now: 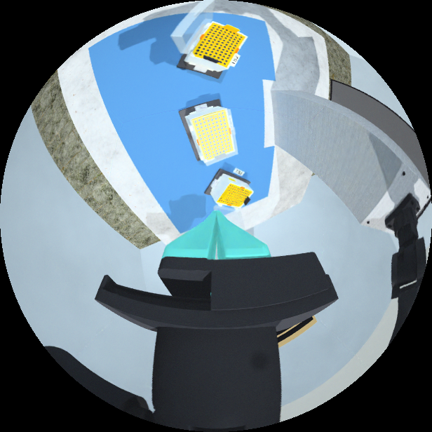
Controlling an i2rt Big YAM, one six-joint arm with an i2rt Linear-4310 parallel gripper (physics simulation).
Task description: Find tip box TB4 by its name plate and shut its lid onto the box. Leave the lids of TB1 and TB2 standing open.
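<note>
My gripper [216, 216] is shut and empty, its teal fingertips together near the lowest box. The middle tip box [213, 135] has a clear lid lying over its pale yellow rack; its name plate [201, 106] is too washed out to read, and I cannot tell whether the lid is fully seated. The top tip box [220, 45] shows its bare yellow rack, with its clear lid [186, 32] standing open at the left; its name plate [235, 60] is not clearly readable. The lowest tip box [233, 192] shows bare yellow too; its small name plate [239, 171] is hard to read.
The boxes stand in a row on a blue mat [140, 100] over a pale marbled surface [82, 90]. A large grey metal body [320, 130] curves along the right, with a black cable [406, 232] below it. Shadows fall on the mat.
</note>
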